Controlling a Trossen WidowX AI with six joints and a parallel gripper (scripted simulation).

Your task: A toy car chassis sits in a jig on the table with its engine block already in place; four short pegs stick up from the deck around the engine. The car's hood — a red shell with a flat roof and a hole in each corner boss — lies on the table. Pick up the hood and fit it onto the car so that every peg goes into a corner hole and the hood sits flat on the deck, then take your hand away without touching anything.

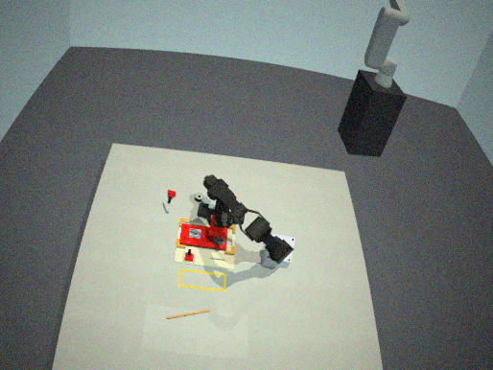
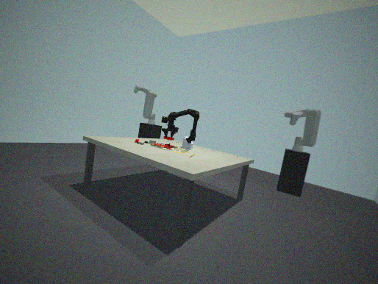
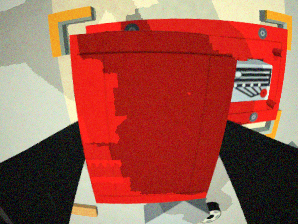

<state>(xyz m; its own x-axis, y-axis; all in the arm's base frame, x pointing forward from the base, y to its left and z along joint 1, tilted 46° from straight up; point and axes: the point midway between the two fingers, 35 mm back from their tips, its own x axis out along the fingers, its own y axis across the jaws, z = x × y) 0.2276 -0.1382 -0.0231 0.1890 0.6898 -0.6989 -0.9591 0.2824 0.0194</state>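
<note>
My gripper tip is now 90 mm short of the grey engine block, 10 mm to the left of it and 70 mm above it. Round my gripper tip: red hood 10 mm above; orange stick 140 mm ahead, 380 mm to the left, 90 mm below.
</note>
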